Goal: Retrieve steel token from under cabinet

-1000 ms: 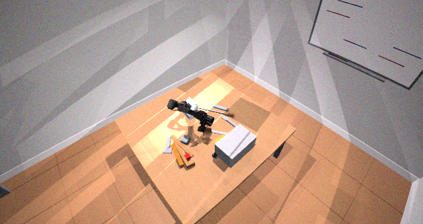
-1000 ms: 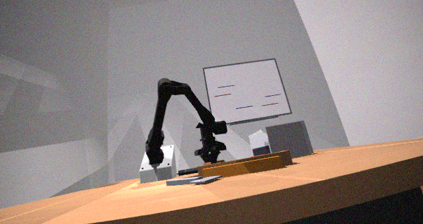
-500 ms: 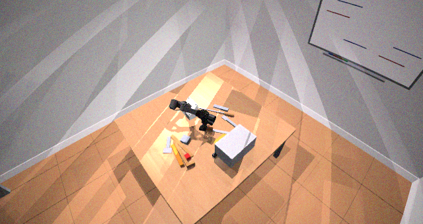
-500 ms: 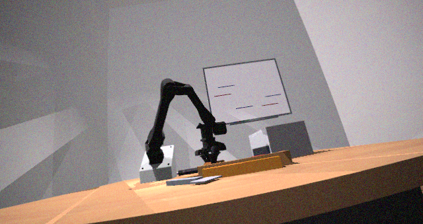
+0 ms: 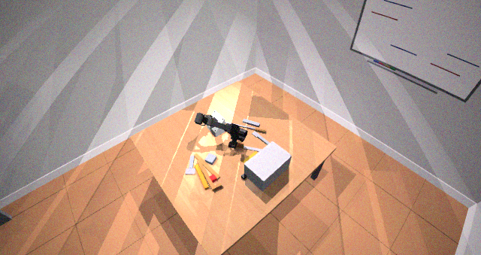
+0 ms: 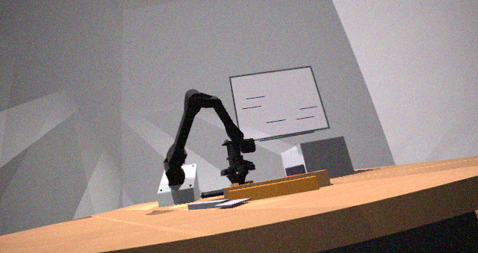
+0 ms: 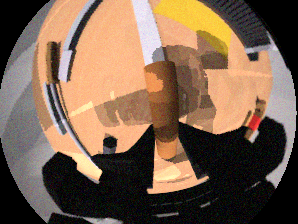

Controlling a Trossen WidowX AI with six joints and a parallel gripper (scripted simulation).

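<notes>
Now: gripper tip 27 cm to the right of the grey bar and 12 cm past it. From my gripper tip the other things lie so: thin wooden stick: 30 cm to the right, 2 cm ahead; then red block: 32 cm to the right, 16 cm ahead, 1 cm above; then grey block: 24 cm to the right, 1 cm above.
</notes>
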